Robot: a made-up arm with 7 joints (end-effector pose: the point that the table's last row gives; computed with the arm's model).
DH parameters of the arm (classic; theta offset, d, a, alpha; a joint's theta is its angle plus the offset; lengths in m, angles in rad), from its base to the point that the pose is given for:
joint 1: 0 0.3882 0 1.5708
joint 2: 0 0.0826 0 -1.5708
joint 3: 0 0.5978 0.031 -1.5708
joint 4: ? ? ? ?
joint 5: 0 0.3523 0 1.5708
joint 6: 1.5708 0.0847 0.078 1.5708
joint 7: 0 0.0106 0 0
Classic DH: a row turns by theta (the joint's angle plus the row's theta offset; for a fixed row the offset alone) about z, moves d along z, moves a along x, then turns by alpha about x.
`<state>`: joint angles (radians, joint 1 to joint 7).
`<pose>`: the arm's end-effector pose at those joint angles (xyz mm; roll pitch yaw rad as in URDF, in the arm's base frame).
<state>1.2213 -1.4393 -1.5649 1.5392 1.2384 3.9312 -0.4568</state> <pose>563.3 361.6 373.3 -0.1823 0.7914 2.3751</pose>
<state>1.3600 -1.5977 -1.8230 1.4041 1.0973 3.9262 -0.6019</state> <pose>528.5 464.6 388.8 -0.0368 1.1402 2.6545</pose>
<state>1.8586 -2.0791 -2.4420 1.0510 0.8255 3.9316 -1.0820</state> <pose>112.6 757.1 252.3 2.3873 1.1322 -0.4086</pose>
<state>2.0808 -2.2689 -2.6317 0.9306 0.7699 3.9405 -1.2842</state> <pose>-110.6 745.7 126.9 2.3059 0.9580 -0.0253</pose>
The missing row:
joint 4: 0 0.065 -0.0148 1.5708
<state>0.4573 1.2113 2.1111 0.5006 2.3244 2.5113 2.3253</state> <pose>-786.5 -290.9 489.9 1.2795 0.8397 -2.7019</pose>
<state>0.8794 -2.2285 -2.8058 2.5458 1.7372 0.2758 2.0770</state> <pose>339.5 69.1 406.8 -1.4993 0.8256 -2.3446</pose>
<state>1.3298 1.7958 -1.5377 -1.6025 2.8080 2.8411 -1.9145</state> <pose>-321.9 -585.4 369.5 -2.4677 0.8523 1.7699</pose>
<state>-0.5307 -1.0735 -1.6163 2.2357 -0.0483 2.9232 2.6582</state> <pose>155.4 -508.7 635.9 -1.2724 -0.1211 -3.0805</pose>
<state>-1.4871 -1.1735 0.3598 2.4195 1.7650 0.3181 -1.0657</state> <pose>97.0 -289.1 272.6 -1.6388 0.9680 -1.4358</pose>
